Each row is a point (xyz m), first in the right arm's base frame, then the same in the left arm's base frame.
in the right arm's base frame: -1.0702 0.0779 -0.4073
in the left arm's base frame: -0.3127 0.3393 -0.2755
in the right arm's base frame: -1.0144 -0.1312 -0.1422
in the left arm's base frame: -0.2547 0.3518 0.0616
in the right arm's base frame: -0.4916 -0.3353 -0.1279
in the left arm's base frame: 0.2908 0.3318 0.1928
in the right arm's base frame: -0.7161 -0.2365 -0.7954
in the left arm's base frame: 0.1480 -0.0467 -0.3921
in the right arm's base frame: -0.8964 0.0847 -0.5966
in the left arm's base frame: -0.1187 0.2736 -0.4308
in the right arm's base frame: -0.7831 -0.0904 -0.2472
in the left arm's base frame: -0.0236 0.3765 -0.0488
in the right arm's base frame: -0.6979 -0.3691 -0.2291
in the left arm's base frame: 0.1118 0.1953 0.1359
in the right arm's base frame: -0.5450 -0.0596 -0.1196
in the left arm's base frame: 0.1832 0.5343 0.0304
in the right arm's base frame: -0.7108 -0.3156 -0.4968
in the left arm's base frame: 0.1265 0.0728 -0.1080
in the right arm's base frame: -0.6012 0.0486 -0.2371
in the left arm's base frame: 0.1238 0.5329 -0.1281
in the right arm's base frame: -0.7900 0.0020 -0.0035
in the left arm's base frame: -0.0831 0.5911 0.0867
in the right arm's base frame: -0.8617 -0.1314 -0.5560
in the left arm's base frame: -0.0480 0.1413 -0.2663
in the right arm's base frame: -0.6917 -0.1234 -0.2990
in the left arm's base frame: 0.0789 0.3426 -0.0703
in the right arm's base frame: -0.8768 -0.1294 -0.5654
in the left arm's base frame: -0.0617 0.1336 -0.2748
